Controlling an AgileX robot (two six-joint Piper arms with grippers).
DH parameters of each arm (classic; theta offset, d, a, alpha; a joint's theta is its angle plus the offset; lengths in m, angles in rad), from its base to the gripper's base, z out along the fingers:
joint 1: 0 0.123 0 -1.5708
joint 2: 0.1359 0 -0.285 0
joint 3: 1.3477 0 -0.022 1.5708
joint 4: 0 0.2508 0 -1.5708
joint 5: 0 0 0.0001 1.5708
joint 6: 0 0.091 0 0
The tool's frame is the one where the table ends.
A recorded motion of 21 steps. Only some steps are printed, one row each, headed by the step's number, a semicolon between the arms.
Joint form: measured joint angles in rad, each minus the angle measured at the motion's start. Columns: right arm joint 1, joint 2, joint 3, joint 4, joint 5, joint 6; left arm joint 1, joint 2, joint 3, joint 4, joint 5, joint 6.
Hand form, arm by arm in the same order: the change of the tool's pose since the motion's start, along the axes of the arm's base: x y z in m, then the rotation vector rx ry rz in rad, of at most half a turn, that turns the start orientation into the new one. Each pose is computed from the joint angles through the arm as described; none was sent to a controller.
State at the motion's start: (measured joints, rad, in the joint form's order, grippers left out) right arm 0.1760 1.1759 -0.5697 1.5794 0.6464 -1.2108; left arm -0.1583 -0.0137 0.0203 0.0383 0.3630 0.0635
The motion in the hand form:
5: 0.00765 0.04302 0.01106 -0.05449 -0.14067 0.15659; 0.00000 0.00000 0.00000 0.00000 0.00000 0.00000
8: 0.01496 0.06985 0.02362 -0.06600 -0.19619 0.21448; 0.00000 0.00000 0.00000 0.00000 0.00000 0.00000
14: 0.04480 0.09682 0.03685 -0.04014 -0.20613 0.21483; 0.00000 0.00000 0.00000 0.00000 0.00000 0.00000
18: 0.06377 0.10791 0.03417 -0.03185 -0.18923 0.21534; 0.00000 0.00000 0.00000 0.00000 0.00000 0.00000
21: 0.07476 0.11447 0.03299 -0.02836 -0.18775 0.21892; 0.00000 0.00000 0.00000 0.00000 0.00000 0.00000
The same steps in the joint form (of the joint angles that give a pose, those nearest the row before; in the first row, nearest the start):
5: 0.1920 0.0785 -0.0910 0.0990 -0.0686 -0.1957; 0.0000 0.0000 0.0000 0.0000 0.0000 0.0000
8: 0.2899 0.1329 -0.1821 0.1121 -0.1173 -0.2232; 0.0000 0.0000 0.0000 0.0000 0.0000 0.0000
14: 0.3316 0.2570 -0.3432 0.1205 -0.1452 -0.1928; 0.0000 0.0000 0.0000 0.0000 0.0000 0.0000
18: 0.3316 0.3374 -0.4173 0.1205 -0.1393 -0.1787; 0.0000 0.0000 0.0000 0.0000 0.0000 0.0000
21: 0.3317 0.3832 -0.4631 0.1205 -0.1344 -0.1769; 0.0000 0.0000 0.0000 0.0000 0.0000 0.0000

